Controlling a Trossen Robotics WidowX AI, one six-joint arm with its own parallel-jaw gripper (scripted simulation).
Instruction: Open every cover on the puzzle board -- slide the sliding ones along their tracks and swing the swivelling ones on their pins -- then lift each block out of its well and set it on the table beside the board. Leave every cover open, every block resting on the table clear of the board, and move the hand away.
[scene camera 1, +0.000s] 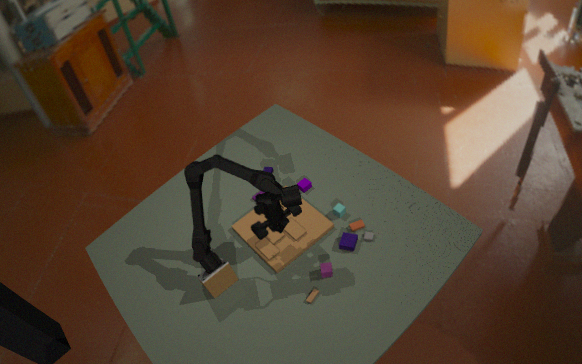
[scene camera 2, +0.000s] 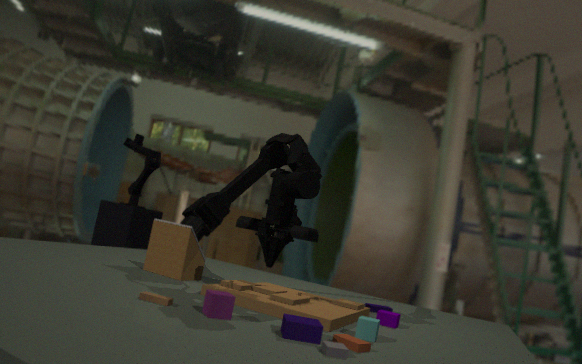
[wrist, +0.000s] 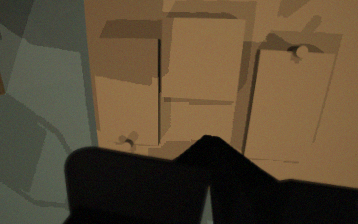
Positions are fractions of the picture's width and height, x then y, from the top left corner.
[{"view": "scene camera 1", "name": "tan puzzle board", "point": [0.54, 0.62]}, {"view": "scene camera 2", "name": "my gripper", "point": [0.46, 0.73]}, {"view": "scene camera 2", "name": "magenta block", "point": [0.37, 0.84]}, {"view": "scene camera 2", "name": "tan puzzle board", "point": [0.57, 0.87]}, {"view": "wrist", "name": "my gripper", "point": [0.59, 0.64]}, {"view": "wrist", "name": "tan puzzle board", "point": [0.51, 0.54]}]
